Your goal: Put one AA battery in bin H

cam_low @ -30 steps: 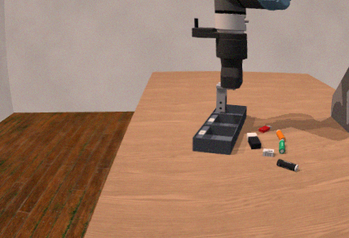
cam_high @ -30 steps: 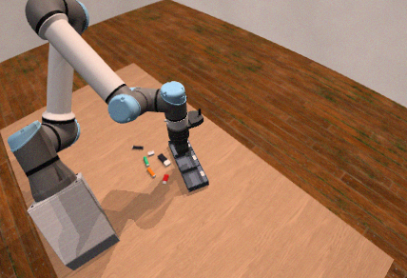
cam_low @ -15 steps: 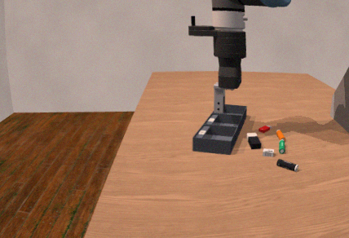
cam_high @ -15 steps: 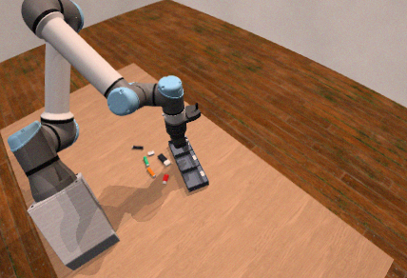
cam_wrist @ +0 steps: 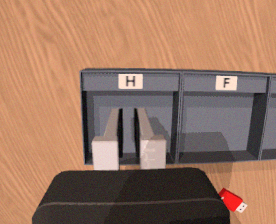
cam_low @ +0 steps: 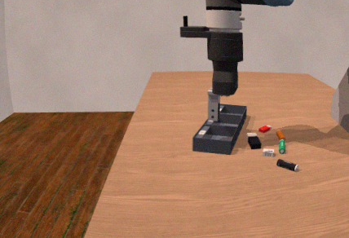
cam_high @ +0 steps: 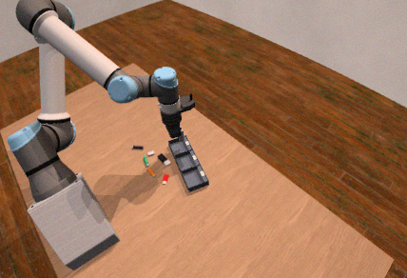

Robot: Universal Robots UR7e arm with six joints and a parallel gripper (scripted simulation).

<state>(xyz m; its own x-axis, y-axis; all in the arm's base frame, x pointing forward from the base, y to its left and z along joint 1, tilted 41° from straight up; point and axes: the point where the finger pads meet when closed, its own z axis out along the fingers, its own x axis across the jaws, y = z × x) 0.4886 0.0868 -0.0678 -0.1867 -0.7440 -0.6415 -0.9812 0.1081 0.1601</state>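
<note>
Right now the black AA battery is 160 mm behind my hand, 120 mm to the left of it and 70 mm below it. The rest, counted from my hand: small white piece 130 mm behind, 70 mm below, 50 mm to the left; black-and-white block 100 mm behind, 70 mm below, 20 mm to the right; dark three-compartment bin 80 mm to the right, 60 mm below, 20 mm behind.
</note>
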